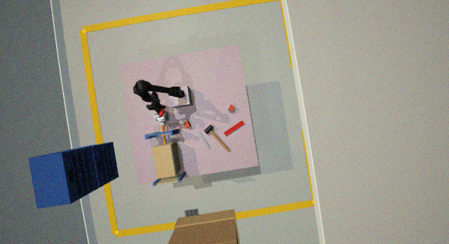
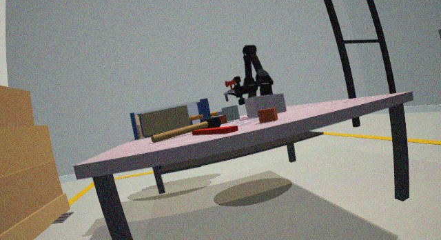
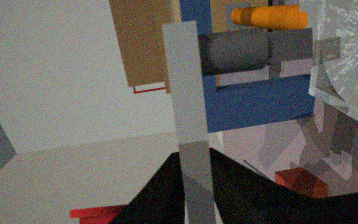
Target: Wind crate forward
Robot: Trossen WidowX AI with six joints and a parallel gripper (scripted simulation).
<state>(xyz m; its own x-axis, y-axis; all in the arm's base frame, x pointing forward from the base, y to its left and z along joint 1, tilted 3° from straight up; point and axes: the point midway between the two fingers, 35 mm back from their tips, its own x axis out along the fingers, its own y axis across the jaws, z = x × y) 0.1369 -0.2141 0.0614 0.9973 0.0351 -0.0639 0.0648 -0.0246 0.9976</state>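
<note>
Now: the red knob 5 cm to the left of my gripper tip, 4 cm above it and 2 cm behind it. Round my gripper tip: grey winch (15 cm below, 6 cm to the right, 2 cm behind); then blue steel frame (15 cm ahead, 7 cm below, 6 cm to the right); then winch handle (1 cm to the left, 1 cm behind, 1 cm above).
</note>
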